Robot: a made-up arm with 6 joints.
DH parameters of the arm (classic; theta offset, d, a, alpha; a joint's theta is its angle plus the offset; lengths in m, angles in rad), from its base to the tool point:
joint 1: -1.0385 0 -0.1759 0
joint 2: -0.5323 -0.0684 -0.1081 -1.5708
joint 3: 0 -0.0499 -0.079 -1.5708
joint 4: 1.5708 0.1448 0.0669 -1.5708
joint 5: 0 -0.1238 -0.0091 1.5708
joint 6: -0.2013 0 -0.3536 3.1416
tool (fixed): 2.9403 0.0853 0 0
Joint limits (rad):
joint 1: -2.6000..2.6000
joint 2: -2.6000..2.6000
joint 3: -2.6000..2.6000
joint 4: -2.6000..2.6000
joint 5: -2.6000..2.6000
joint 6: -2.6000..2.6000
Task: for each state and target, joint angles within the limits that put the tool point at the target. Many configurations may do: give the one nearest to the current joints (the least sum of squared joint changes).
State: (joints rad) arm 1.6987 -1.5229 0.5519 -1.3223 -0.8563 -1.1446
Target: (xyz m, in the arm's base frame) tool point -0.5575 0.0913 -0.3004
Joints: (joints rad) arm 1.4618 -1.1067 0.6073 -0.8785 -1.2024 -1.9816
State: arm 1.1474 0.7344 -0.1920 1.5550 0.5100 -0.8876
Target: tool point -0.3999 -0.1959 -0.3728
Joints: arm 1.5167 0.9667 0.3189 1.2423 1.1788 -0.6724
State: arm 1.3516 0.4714 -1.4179 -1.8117 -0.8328 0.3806
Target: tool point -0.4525 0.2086 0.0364
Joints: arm 1.0306 0.4950 -1.0982 -1.5407 -1.3743 0.5573
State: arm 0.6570 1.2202 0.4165 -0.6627 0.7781 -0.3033
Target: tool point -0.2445 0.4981 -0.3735
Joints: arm 0.0720 0.8313 0.2378 -0.5377 0.8239 0.0323
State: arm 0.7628 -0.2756 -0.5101 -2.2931 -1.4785 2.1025
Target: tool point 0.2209 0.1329 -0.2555
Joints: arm 0.9639 -0.3783 -0.6411 -1.6666 -1.3189 2.2955
